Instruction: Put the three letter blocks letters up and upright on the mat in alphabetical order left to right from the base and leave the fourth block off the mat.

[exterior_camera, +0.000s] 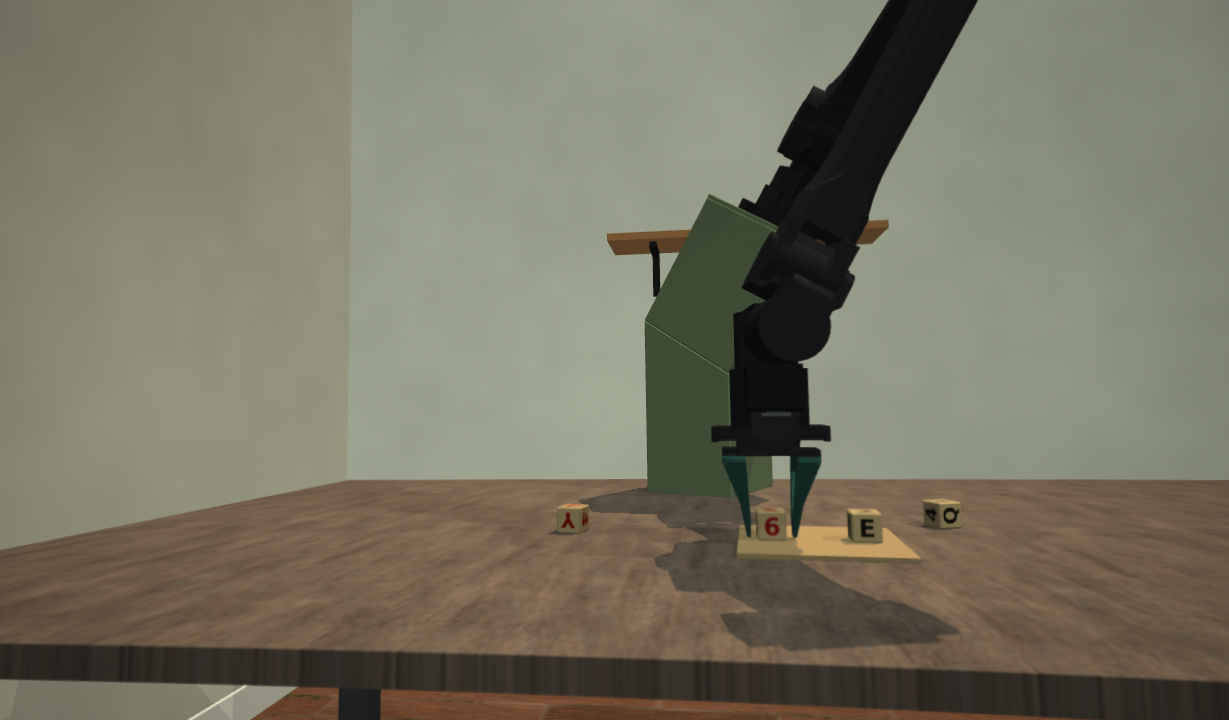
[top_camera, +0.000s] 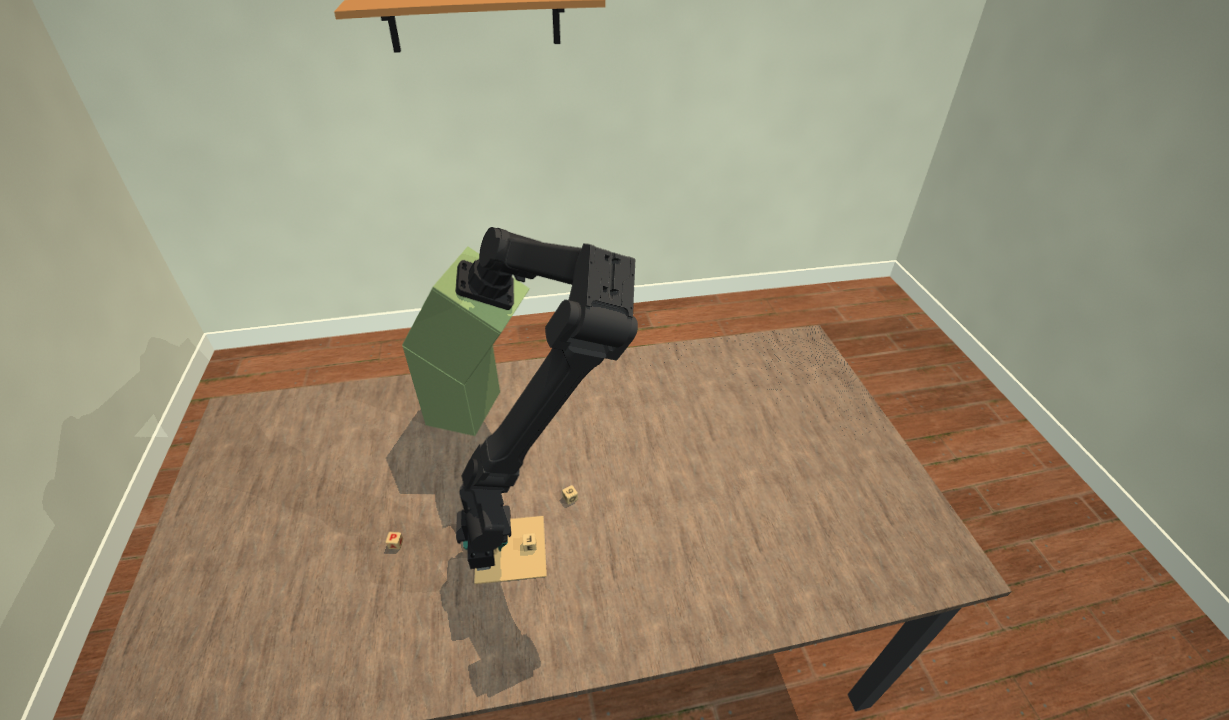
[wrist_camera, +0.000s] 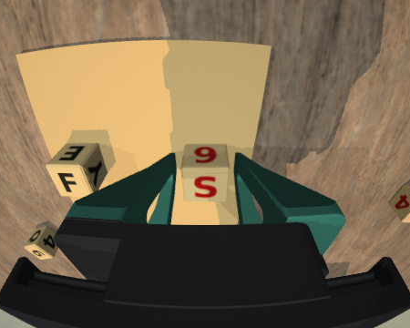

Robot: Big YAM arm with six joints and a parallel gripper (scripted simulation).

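The tan mat is 40 mm to the left of my hand and 10 mm below it.
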